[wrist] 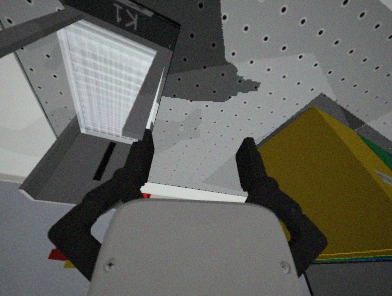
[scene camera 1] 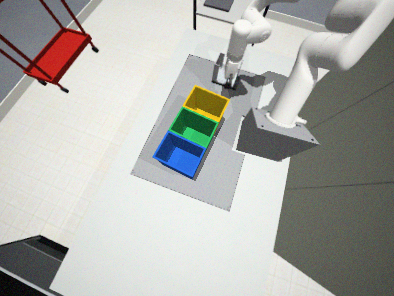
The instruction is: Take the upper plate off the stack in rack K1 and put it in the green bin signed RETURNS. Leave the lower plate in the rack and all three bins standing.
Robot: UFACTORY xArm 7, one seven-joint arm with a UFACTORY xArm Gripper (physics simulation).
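Where they show: gripper, fingertip midpoint: point(wrist: 197, 142) point(scene camera 1: 227, 81); arm's base, link origin: point(scene camera 1: 279, 121).
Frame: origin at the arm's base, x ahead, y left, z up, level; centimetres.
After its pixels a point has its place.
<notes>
Rack K1 point(scene camera 1: 219, 62) {x 34.3, y -36.1, z -12.3 cm} point(wrist: 65, 165) {x 34.8, y -35.5, z -10.1 cm} stands at the back of the grey perforated board; its label shows in the wrist view. A white gridded plate point(wrist: 110, 75) {x 25.1, y -31.4, z -15.2 cm} lies on top in the rack; the boundary with the lower plate cannot be made out. My gripper point(scene camera 1: 232, 80) {x 26.6, y -22.2, z -10.3 cm} point(wrist: 197, 142) {x 26.6, y -22.2, z -10.3 cm} is open and empty. In the wrist view its left finger overlaps the rack's near right edge, and the plate lies up and left of the fingers. The green bin point(scene camera 1: 196, 123) {x 35.0, y 7.2, z -10.8 cm} point(wrist: 376, 149) {x 25.8, y 11.5, z -17.1 cm} stands upright between the yellow and blue bins; its sign is not readable.
The yellow bin point(scene camera 1: 210, 101) {x 31.7, y -5.6, z -8.3 cm} point(wrist: 320, 190) {x 28.3, y -5.3, z -8.3 cm} stands nearest the rack, and the blue bin point(scene camera 1: 185, 160) {x 35.2, y 24.9, z -19.6 cm} farthest. All stand on the perforated board point(scene camera 1: 215, 192) {x 16.0, y 35.7, z -19.8 cm} point(wrist: 310, 30) {x 16.5, y -13.1, z -19.8 cm}. The arm's grey pedestal point(scene camera 1: 277, 137) {x 1.9, y 10.5, z 4.7 cm} is at the right. A red cart point(scene camera 1: 60, 52) stands on the floor at left.
</notes>
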